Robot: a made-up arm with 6 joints. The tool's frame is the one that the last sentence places.
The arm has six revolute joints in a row. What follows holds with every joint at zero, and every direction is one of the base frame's.
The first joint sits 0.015 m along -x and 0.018 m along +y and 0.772 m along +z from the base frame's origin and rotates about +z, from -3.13 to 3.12 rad.
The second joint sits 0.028 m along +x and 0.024 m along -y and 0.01 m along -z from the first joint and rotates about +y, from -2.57 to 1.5 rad.
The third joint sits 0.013 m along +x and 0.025 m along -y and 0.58 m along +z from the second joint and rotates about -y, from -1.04 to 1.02 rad.
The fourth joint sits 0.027 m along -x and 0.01 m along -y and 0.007 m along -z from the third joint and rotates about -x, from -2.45 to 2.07 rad.
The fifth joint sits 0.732 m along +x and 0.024 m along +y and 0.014 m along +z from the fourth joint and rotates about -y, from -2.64 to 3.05 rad.
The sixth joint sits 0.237 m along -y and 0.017 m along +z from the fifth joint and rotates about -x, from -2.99 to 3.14 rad.
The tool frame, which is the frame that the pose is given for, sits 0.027 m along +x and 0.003 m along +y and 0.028 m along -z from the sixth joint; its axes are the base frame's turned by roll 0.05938, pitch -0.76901 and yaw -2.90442 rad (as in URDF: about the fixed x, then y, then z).
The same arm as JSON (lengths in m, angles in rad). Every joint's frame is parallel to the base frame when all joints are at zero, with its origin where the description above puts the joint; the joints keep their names.
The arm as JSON. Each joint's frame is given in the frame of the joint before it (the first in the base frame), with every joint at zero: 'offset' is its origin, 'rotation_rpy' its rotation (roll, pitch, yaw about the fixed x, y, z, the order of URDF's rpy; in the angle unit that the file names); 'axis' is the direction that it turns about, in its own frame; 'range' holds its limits. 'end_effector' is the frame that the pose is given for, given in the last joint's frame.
{"length_unit": "m", "angle_unit": "rad", "chain": [
  {"id": "joint 1", "offset": [-0.015, 0.018, 0.772], "rotation_rpy": [0.0, 0.0, 0.0], "axis": [0.0, 0.0, 1.0], "range": [-3.13, 3.12]},
  {"id": "joint 2", "offset": [0.028, -0.024, -0.01], "rotation_rpy": [0.0, 0.0, 0.0], "axis": [0.0, 1.0, 0.0], "range": [-2.57, 1.5]},
  {"id": "joint 3", "offset": [0.013, -0.025, 0.58], "rotation_rpy": [0.0, 0.0, 0.0], "axis": [0.0, -1.0, 0.0], "range": [-1.04, 1.02]},
  {"id": "joint 4", "offset": [-0.027, -0.01, -0.007], "rotation_rpy": [0.0, 0.0, 0.0], "axis": [-1.0, 0.0, 0.0], "range": [-2.45, 2.07]},
  {"id": "joint 5", "offset": [0.732, 0.024, 0.014], "rotation_rpy": [0.0, 0.0, 0.0], "axis": [0.0, -1.0, 0.0], "range": [-2.64, 3.05]},
  {"id": "joint 6", "offset": [0.0, -0.237, 0.017], "rotation_rpy": [0.0, 0.0, 0.0], "axis": [-1.0, 0.0, 0.0], "range": [-2.99, 3.14]}
], "end_effector": {"offset": [0.027, 0.003, -0.028], "rotation_rpy": [0.0594, -0.769, -2.9044]}}

